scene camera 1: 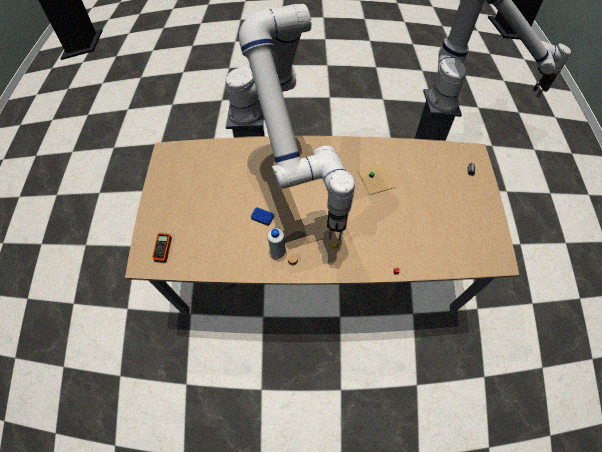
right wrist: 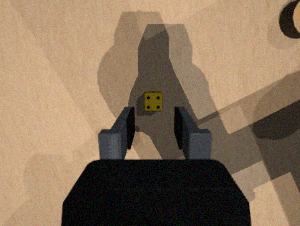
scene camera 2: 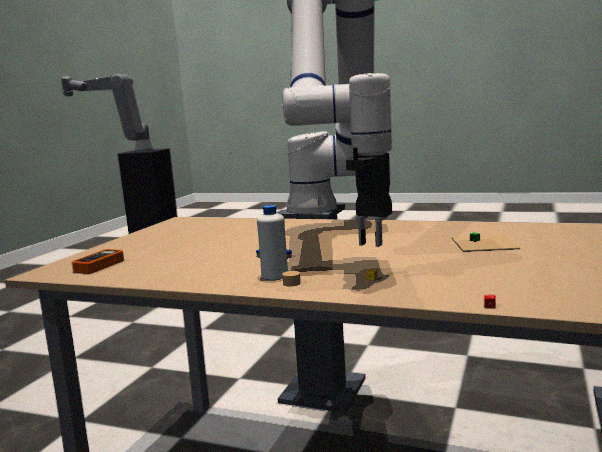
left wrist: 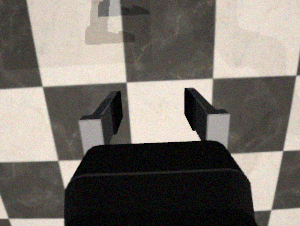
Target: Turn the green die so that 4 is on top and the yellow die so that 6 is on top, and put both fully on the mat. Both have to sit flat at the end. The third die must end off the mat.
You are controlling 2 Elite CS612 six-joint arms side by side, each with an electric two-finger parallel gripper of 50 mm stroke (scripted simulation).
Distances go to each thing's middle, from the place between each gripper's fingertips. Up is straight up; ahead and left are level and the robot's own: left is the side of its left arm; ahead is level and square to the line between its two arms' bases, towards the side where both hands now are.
My right hand [scene camera 2: 370, 245] is 310 mm past the thin tan mat [scene camera 2: 492, 242], 250 mm to the right of it and 90 mm above it. The rest, counted from my right hand: multimeter [scene camera 2: 108, 257] (70 mm behind, 750 mm to the right, 80 mm below).
Right now the thin tan mat is 450 mm ahead of my left hand, 1140 mm to the right of it and 170 mm below it.
